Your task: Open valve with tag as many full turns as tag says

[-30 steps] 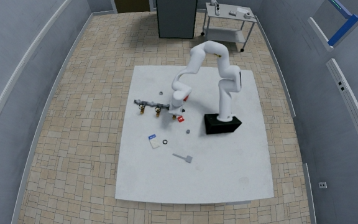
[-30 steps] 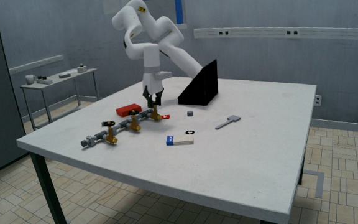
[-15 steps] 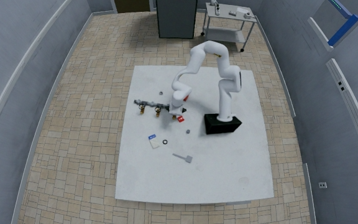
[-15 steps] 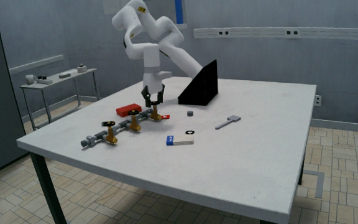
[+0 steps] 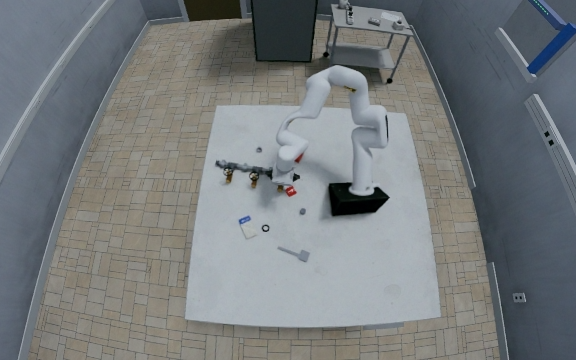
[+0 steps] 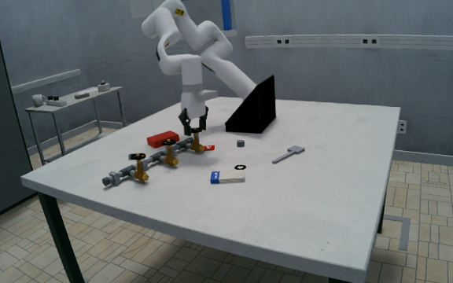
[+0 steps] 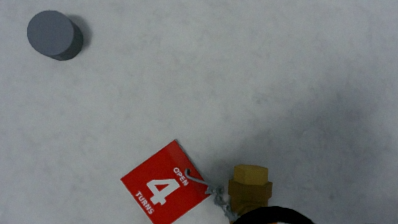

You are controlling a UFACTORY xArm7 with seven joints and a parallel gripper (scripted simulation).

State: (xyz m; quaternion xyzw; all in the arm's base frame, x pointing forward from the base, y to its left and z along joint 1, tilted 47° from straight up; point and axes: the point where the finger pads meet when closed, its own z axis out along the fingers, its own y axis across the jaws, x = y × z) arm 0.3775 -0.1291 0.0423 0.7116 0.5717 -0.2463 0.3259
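The red tag is 4 cm behind my hand, 3 cm to the left of it and 9 cm below it. Also, from my hand: white box 19 cm ahead, 20 cm to the left, 9 cm below; red block 8 cm behind, 21 cm to the right, 8 cm below; grey flat tool 3 cm behind, 36 cm to the left, 9 cm below.
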